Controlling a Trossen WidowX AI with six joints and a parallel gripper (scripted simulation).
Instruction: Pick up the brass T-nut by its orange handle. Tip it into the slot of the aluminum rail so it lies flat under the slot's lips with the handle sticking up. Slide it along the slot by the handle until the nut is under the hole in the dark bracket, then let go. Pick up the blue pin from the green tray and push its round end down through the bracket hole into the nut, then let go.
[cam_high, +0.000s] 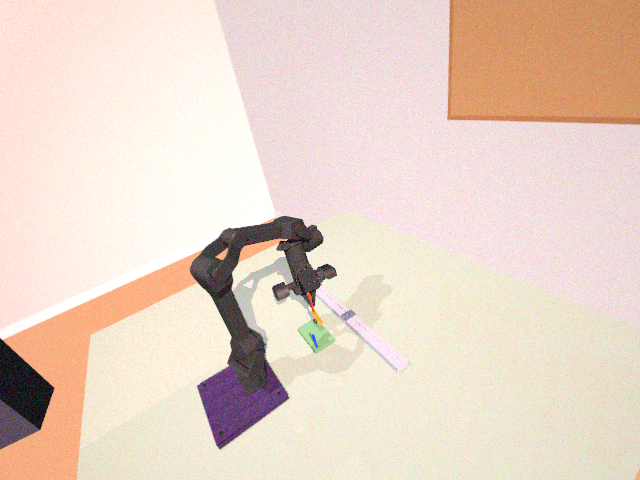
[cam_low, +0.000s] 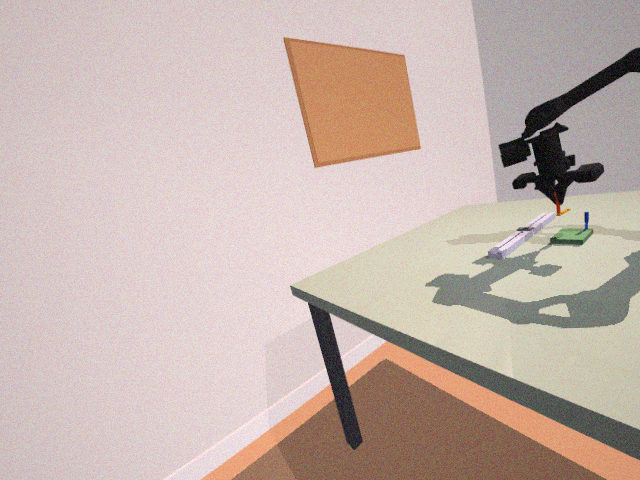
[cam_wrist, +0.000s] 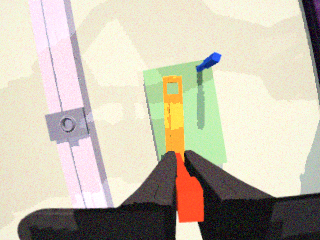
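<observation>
The blue pin is 80 mm below my gripper tip, 60 mm to the right of it and 40 mm behind it. From my gripper tip the other things lie so: aluminum rail (100 mm ahead, 90 mm below, 20 mm to the right); then green tray (100 mm below, 40 mm to the right, 30 mm behind); then brass T-nut (20 mm to the right).
</observation>
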